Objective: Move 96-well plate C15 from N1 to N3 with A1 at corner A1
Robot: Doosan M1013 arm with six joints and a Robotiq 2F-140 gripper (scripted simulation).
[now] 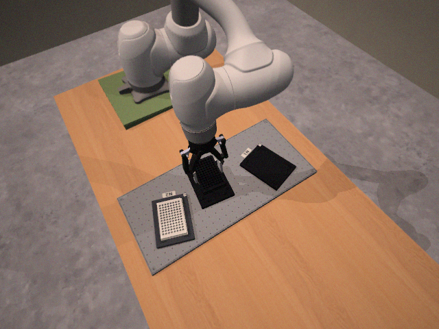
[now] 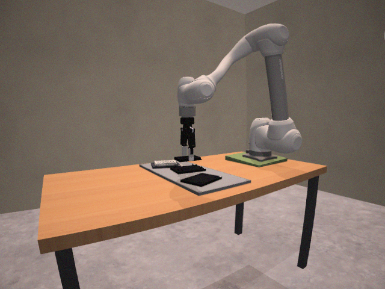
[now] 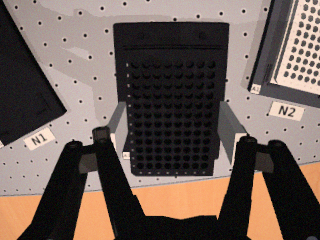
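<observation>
The black landing nest N3 is 80 mm below my hand. From my hand the other things lie so: N3 label: 100 mm behind, 90 mm below, 10 mm to the left; then black 96-well plate C15: 20 mm below; then white 96-well plate C51: 170 mm to the right, 70 mm below, 60 mm ahead.
</observation>
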